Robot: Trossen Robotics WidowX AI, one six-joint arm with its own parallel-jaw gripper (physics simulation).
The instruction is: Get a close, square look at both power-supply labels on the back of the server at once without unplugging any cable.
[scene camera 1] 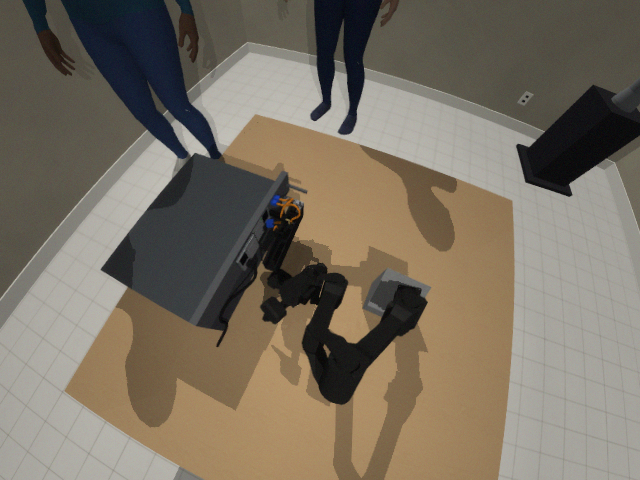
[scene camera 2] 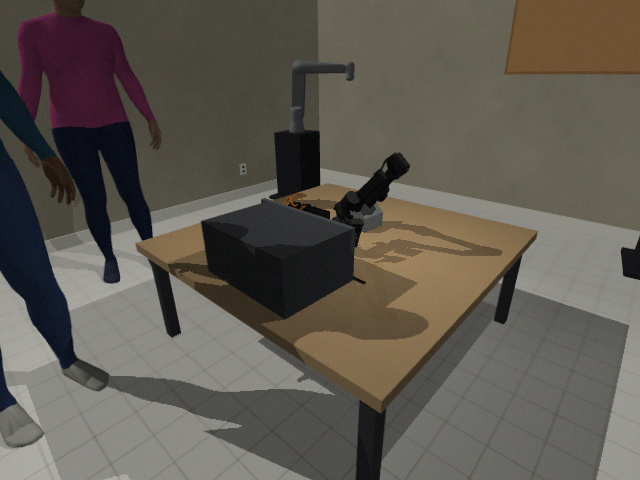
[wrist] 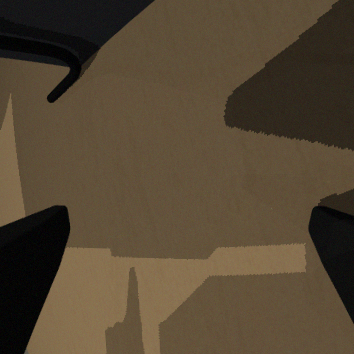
Labels:
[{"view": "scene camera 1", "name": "my gripper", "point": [272, 312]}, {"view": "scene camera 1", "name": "black block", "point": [284, 235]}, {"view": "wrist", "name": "my gripper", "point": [192, 219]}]

